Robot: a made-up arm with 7 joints.
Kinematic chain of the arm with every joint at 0, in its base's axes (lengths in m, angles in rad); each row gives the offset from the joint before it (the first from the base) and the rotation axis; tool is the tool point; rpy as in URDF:
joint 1: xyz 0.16 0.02 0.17 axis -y
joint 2: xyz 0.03 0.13 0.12 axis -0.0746 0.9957 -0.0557
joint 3: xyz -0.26 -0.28 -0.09 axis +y
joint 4: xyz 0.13 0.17 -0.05 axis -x
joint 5: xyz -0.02 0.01 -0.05 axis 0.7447 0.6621 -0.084
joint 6: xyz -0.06 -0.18 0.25 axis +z
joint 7: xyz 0.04 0 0.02 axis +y
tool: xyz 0.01 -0.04 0 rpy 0.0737 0.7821 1.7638
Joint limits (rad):
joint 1: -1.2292..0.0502
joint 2: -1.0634..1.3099
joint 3: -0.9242..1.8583
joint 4: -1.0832..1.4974
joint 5: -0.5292..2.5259
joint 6: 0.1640..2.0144
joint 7: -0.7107..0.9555
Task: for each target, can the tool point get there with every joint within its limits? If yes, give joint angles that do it. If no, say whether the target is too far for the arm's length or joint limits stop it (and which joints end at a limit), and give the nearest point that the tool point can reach.
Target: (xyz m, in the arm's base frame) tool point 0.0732 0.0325 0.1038
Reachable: yes | joints -0.0721 0.3525 1.6409 0.7227 0.0294 0.4736 0.6488
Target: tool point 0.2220 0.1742 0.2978
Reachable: yes | joints -0.6139 0.9223 0.8819 1.0599 -0.1507 0.4280 0.1554
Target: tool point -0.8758 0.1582 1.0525
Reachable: no: too far | nearest point -0.3958 0.1000 0.7138 | short by 0.590 m
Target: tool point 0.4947 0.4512 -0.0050
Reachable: no: joint limits stop it (at a limit: joint 1, joint 2, joint 4, joint 5, joint 7) | nearest point 0.4648 0.3101 -0.0058 | short by 0.144 m
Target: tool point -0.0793 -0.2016 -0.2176
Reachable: yes | joints -0.0493 -0.4957 1.2888 -0.1407 1.6094 0.7361 0.3932
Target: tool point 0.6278 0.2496 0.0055
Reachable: no: joint limits stop it (at a limit: joint 1, joint 2, joint 4, joint 6, joint 7) | nearest point 0.5580 0.2119 0.0067 | short by 0.079 m
